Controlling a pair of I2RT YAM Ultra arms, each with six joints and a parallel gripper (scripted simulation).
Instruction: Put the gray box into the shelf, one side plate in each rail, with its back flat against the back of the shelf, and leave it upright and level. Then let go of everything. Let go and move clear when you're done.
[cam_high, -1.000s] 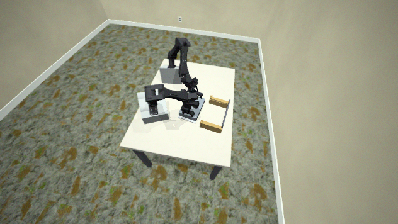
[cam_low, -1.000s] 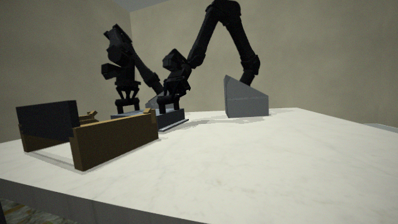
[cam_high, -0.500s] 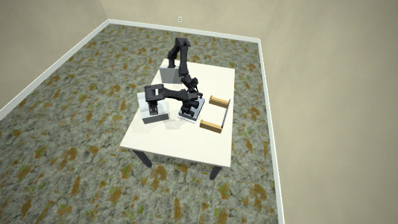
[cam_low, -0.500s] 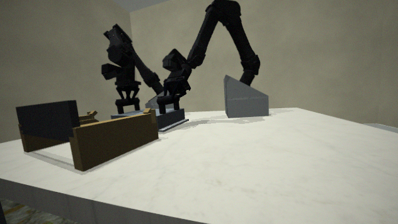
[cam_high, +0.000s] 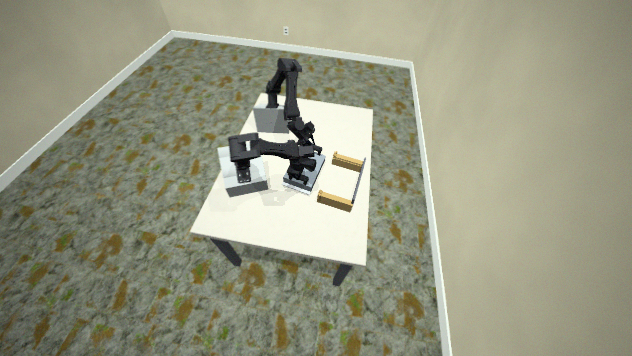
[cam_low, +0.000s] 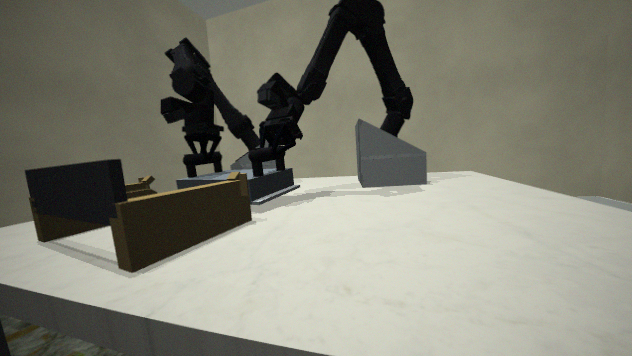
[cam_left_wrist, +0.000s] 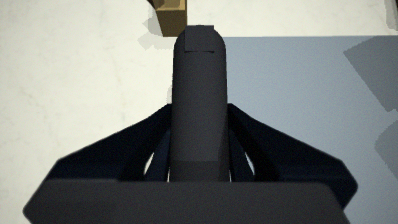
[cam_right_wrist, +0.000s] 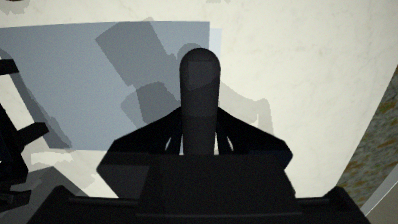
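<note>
The gray box is 12 cm to the right of my left hand, 5 cm below it and 2 cm behind it. Also, from my left hand: dark back plate (30 cm ahead, 15 cm to the right, 3 cm below).
My right gripper is now 120 mm to the right of the gray box, 50 mm above it and 10 mm short of it. From my right hand the other things lie so: dark back plate (330 mm ahead, 80 mm to the left, 40 mm below).
</note>
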